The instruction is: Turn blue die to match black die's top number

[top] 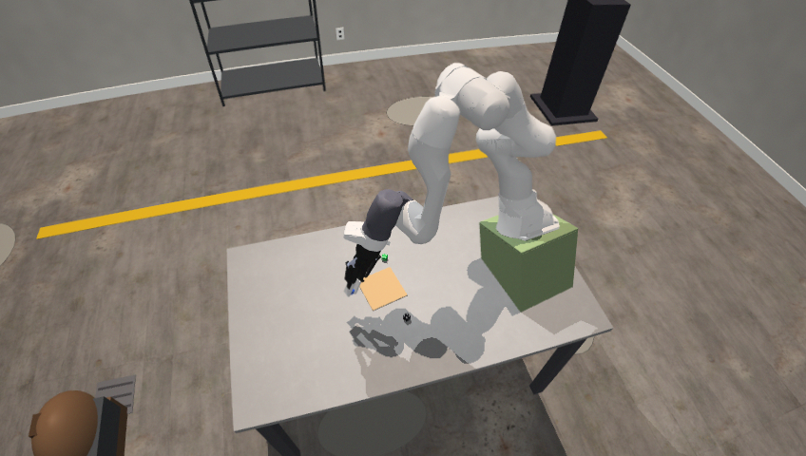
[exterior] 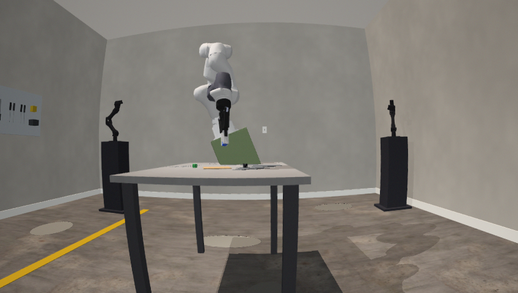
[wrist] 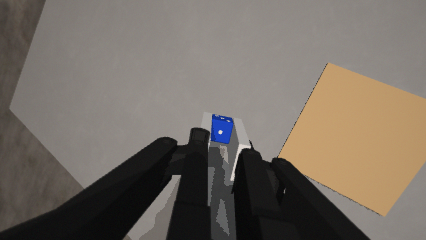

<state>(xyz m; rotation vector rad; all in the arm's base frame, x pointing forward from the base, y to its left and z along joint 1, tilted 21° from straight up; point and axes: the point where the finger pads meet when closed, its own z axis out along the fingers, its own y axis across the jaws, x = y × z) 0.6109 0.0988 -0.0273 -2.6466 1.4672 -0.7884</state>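
The mat lies 11 cm behind my hand, 7 cm to the right of it and 15 cm below it. The rest, counted from my hand: green die: 14 cm behind, 20 cm to the right, 14 cm below; black die: 17 cm behind, 8 cm to the left, 14 cm below; blue die: 1 cm ahead, 3 cm below.
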